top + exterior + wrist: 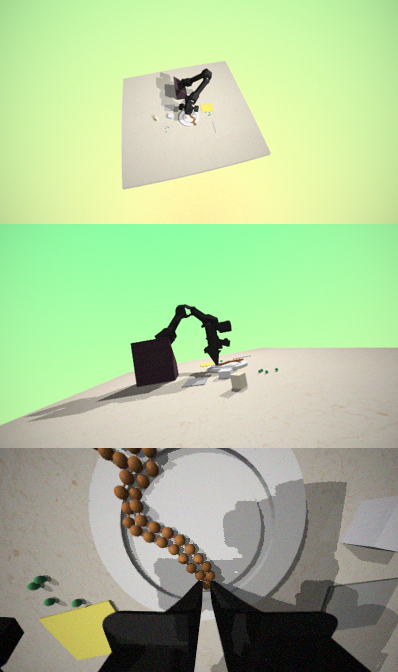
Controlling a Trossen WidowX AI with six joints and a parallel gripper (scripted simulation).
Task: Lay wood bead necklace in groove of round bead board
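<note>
Now: gripper tip 5 cm short of the round white bead board, 1 cm to the left of it and 1 cm above it. Also, from my gripper tip: thin white strip 22 cm to the left, 20 cm ahead, 1 cm below; then yellow card 19 cm to the left, 4 cm behind, 1 cm below; then grey flat plate 19 cm to the right, 11 cm behind, 1 cm below.
</note>
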